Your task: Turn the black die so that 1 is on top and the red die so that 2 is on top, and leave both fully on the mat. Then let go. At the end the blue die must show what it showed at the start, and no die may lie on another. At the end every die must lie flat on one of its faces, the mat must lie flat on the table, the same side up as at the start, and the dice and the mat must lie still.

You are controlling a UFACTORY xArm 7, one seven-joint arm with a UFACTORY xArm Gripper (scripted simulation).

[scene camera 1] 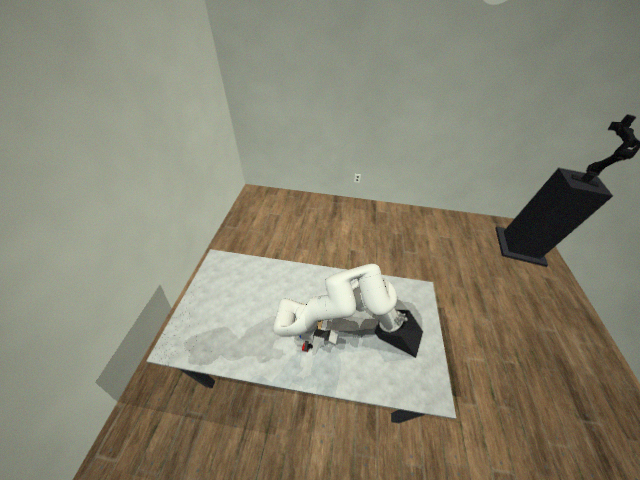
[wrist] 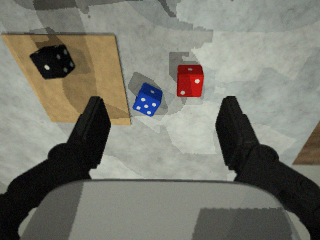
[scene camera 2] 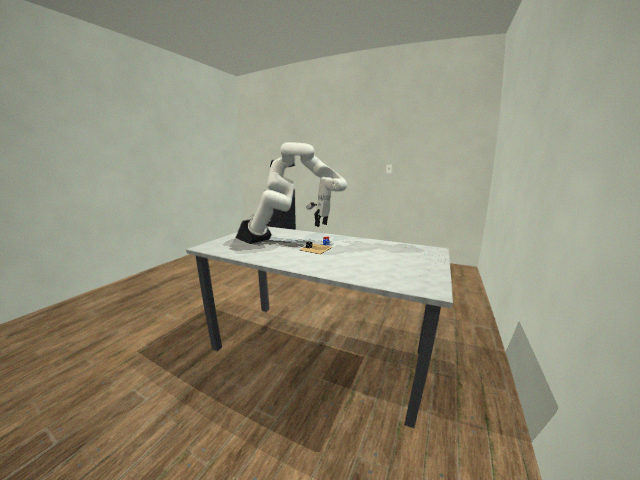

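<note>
Visible in the pictures: a tan mat, the gripper, a red die and a black die.
</note>
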